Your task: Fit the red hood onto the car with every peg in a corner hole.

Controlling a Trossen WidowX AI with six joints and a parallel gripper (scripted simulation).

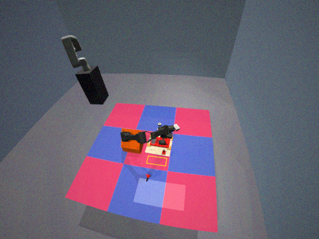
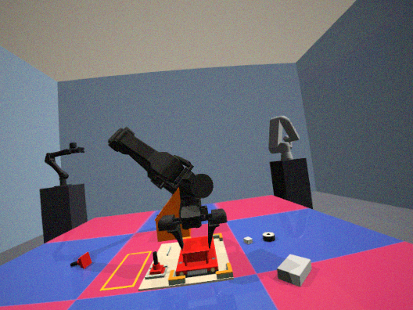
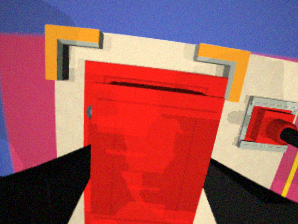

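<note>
Now: gripper tip 2 cm above the grey engine block. The rest, counted from my gripper tip: red hood 1 cm above; then black tyre 25 cm to the left, 8 cm behind, 4 cm below.
</note>
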